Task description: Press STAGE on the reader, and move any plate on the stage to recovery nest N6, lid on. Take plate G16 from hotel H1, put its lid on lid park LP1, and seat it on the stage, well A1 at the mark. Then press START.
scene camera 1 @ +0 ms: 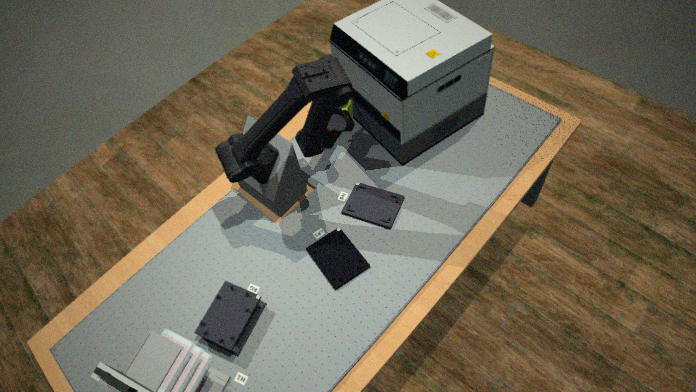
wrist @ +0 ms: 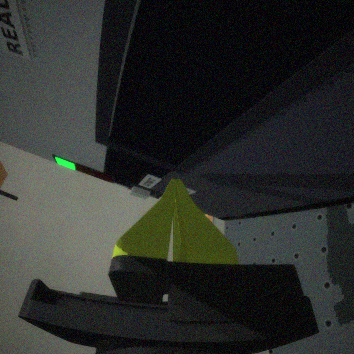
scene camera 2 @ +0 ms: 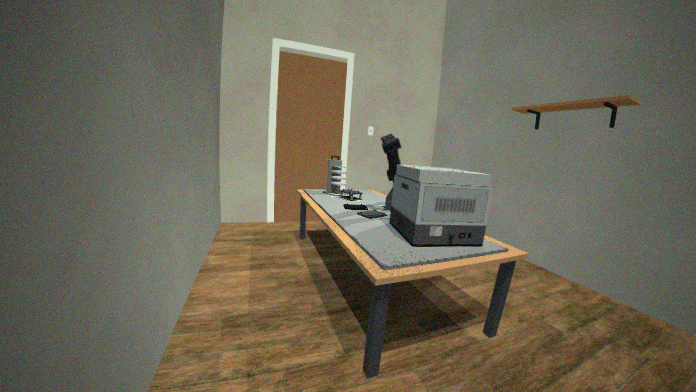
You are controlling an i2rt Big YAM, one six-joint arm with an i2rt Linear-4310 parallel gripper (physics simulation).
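Places are measured from the arm's base along level axes (x ahead, y left, z up), in metres.
Pixels of known places: gripper, fingertip midpoint: point(scene camera 1: 350, 100) point(wrist: 175, 184); arm's base, link origin: point(scene camera 1: 263, 160).
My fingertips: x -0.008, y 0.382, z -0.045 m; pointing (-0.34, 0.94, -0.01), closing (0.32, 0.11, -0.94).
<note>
For each thing: its top centre in the pictures, then the offset to it from my fingertips. "*": a spot on its surface instead. Level surfaces: height alone.
- reader, top centre: point(scene camera 1: 408, 28) point(scene camera 2: 440, 168) 0.121 m ahead, 0.169 m left, 0.243 m up
- small white printed tag, surface spot: point(wrist: 149, 181) * 0.040 m back, 0.017 m left, 0.011 m up
- hotel H1, surface spot: point(scene camera 1: 155, 360) * 0.336 m ahead, 0.932 m right, 0.149 m up
- black lid park LP1, top centre: point(scene camera 1: 336, 255) point(scene camera 2: 355, 205) 0.344 m ahead, 0.424 m right, 0.086 m down
- raised dark nest, top centre: point(scene camera 1: 225, 312) point(scene camera 2: 351, 189) 0.265 m ahead, 0.757 m right, 0.030 m down
- low dark nest, top centre: point(scene camera 1: 372, 202) point(scene camera 2: 372, 212) 0.299 m ahead, 0.222 m right, 0.088 m down
- grey mat, surface height: 0.106 m down
The reader point(scene camera 1: 410, 70) point(scene camera 2: 440, 200) is a pale box with a dark base; no stage shows outside it. My gripper point(wrist: 175, 184) point(scene camera 1: 348, 108) is shut and empty, its lime fingertips close to the reader's dark front. In the wrist view the tips overlap a small white printed tag point(wrist: 149, 181); contact cannot be told. A green light point(wrist: 65, 163) glows at left. The hotel H1 point(scene camera 1: 155, 360) point(scene camera 2: 335, 176) holds several plates; which is G16 cannot be told. A black lid park LP1 point(scene camera 1: 338, 258) lies mid-table. A raised dark nest point(scene camera 1: 227, 317), probably N6, stands near the hotel.
Another low dark nest point(scene camera 1: 373, 205) point(scene camera 2: 372, 214) lies between the reader and the lid park, its label hard to read. The arm's grey base point(scene camera 1: 280, 185) stands at the table edge beside them. The grey mat point(scene camera 1: 165, 295) has a wooden border point(scene camera 1: 440, 280).
</note>
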